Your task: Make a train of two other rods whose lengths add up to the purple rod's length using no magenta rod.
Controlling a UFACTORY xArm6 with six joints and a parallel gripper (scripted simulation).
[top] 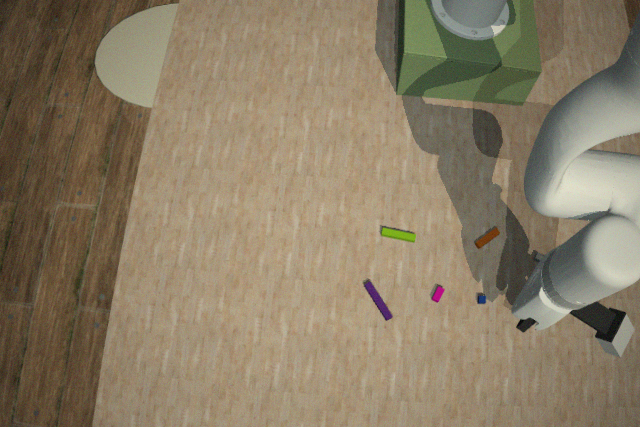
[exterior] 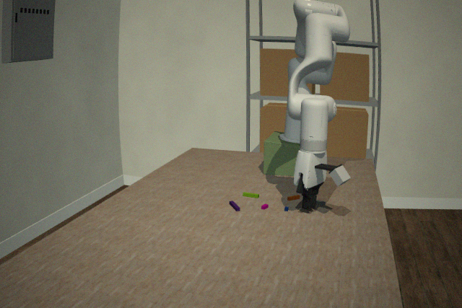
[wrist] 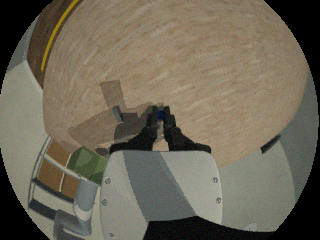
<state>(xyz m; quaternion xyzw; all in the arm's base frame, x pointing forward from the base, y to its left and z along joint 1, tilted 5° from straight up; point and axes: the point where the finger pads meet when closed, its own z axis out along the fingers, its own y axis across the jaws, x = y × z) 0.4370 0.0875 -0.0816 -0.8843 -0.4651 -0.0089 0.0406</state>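
Now: the lime rod 190 mm to the right of my hand, 100 mm behind it and 30 mm below it. Round my hand: grey rod: 70 mm behind, 30 mm to the left, 30 mm below; magenta rod: 130 mm to the right, 30 mm below, 10 mm behind; orange rod: 100 mm behind, 50 mm to the right, 30 mm below.
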